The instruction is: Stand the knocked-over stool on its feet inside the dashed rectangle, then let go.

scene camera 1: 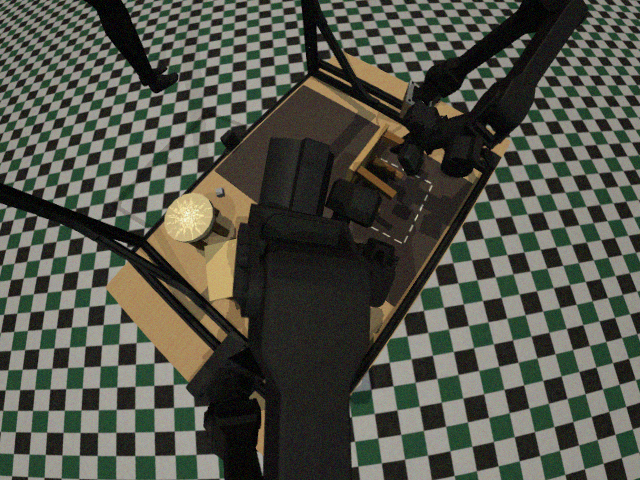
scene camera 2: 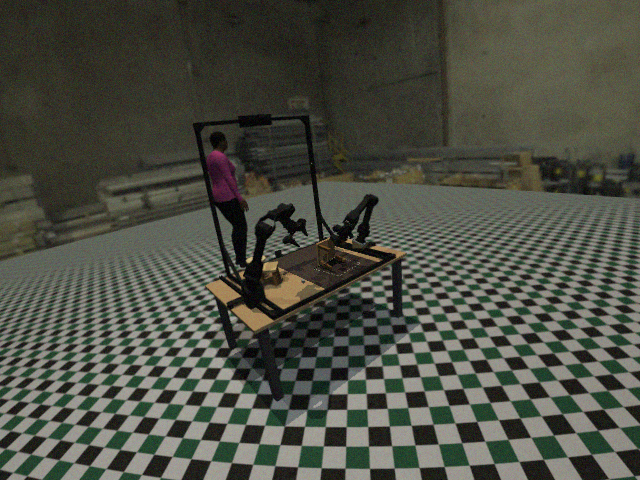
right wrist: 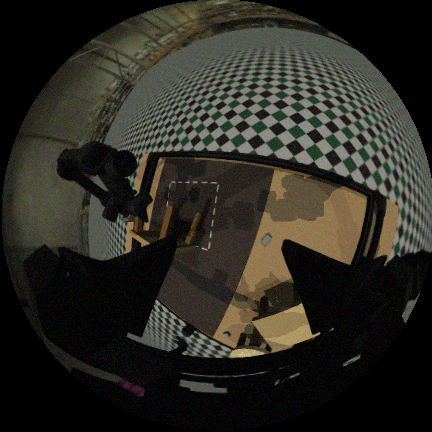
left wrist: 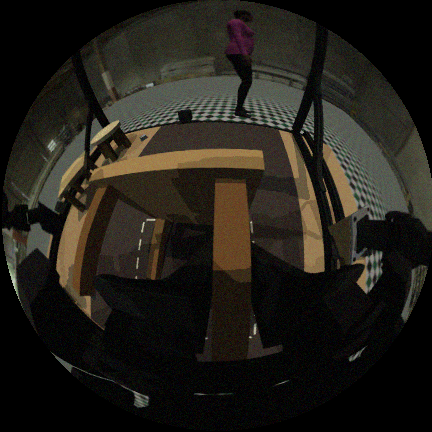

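Note:
The wooden stool is on its side, its seat upright and its legs pointing sideways over part of the dashed rectangle. In the left wrist view my left gripper has its fingers on both sides of one stool leg and is shut on it. I cannot tell whether the stool touches the dark mat. My right gripper is open and empty, high above the table; its arm hides part of the mat in scene camera 1.
A round-topped stool and a square-topped yellow stool stand at the table's left part. A small grey block lies near the round one. Black frame posts rise at the table's ends.

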